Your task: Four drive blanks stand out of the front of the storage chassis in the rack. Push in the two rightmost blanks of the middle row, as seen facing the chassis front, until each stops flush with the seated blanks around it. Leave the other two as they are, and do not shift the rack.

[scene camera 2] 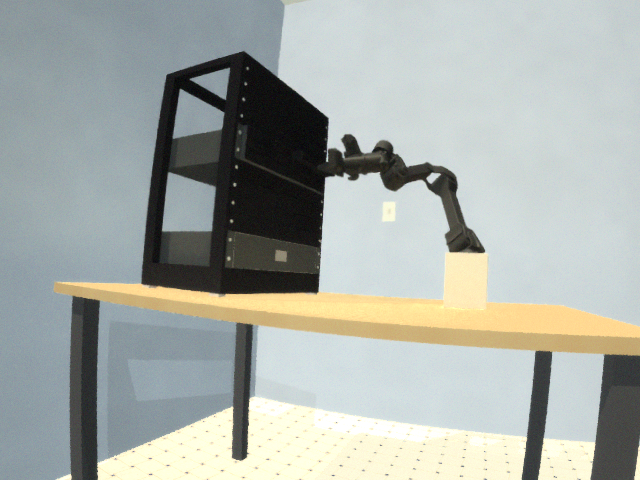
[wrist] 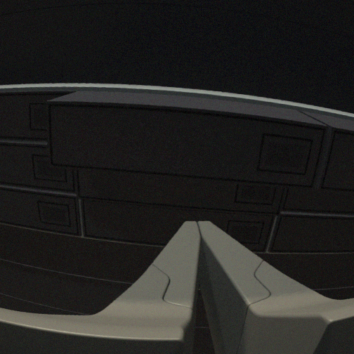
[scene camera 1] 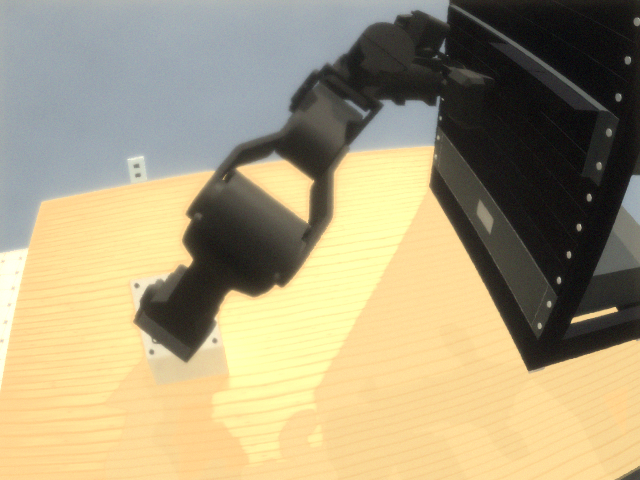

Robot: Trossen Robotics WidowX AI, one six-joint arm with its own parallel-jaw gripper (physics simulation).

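Where they show: gripper, between the fingertips: [scene camera 2: 317,167] [scene camera 1: 493,82]; arm's base, origin of its link: [scene camera 2: 467,271] [scene camera 1: 173,319].
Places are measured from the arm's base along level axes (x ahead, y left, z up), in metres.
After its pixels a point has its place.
Observation:
The storage chassis [scene camera 1: 602,149] {z 0.283, x 0.498, y -0.108 m} [scene camera 2: 241,142] {z 0.283, x 0.510, y 0.344 m} sits in the black rack [scene camera 1: 566,304] {z 0.055, x 0.511, y -0.131 m} [scene camera 2: 227,180] {z 0.180, x 0.519, y 0.373 m}. In the wrist view, a wide top-row blank [wrist: 155,140] stands well out, its grey upper side showing. The top-row blank to its right [wrist: 342,162], cut by the view's edge, also appears to stand out. Below, a middle-row blank [wrist: 165,186] and a bottom-row blank [wrist: 165,220] look flush with their neighbours, though the wide blank partly hides the middle row. My gripper [scene camera 1: 488,80] {z 0.287, x 0.436, y 0.062 m} [scene camera 2: 319,167] {z 0.287, x 0.436, y 0.062 m} [wrist: 196,232] is shut and empty, its tips over the lower rows; contact cannot be told.
A grey lower panel [scene camera 1: 496,248] {z -0.002, x 0.503, y 0.061 m} [scene camera 2: 299,259] {z 0.014, x 0.502, y 0.015 m} with a pale label is in the rack's bottom. The arm's pale base block [scene camera 1: 188,366] {z -0.064, x 0.009, y -0.032 m} [scene camera 2: 465,281] {z -0.028, x 0.001, y 0.044 m} stands on the wooden table [scene camera 1: 67,310] {z -0.097, x -0.216, y 0.136 m} [scene camera 2: 387,322] {z -0.097, x 0.075, y 0.516 m} in front of the rack. Dark panels lie above and below the chassis.

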